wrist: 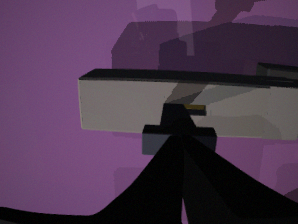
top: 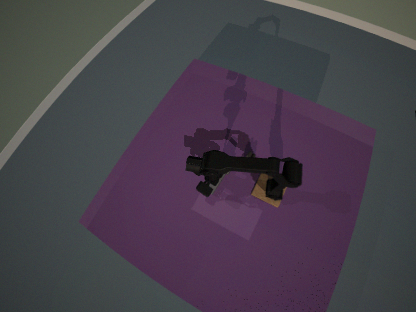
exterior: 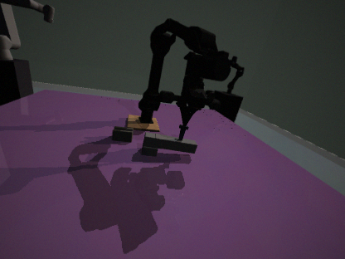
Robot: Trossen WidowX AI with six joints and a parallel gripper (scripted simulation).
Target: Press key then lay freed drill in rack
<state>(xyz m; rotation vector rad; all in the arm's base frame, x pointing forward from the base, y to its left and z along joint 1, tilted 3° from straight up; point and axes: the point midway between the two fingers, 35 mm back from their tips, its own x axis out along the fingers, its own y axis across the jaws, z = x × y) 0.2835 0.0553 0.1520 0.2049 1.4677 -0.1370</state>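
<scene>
My gripper tip is now 3 cm above the key. From my gripper tip the other things lie so: drill 7 cm below, 6 cm to the right, 2 cm behind; block 8 cm below, 4 cm to the right, 1 cm behind; rack 18 cm to the right, 12 cm behind, 10 cm below.
</scene>
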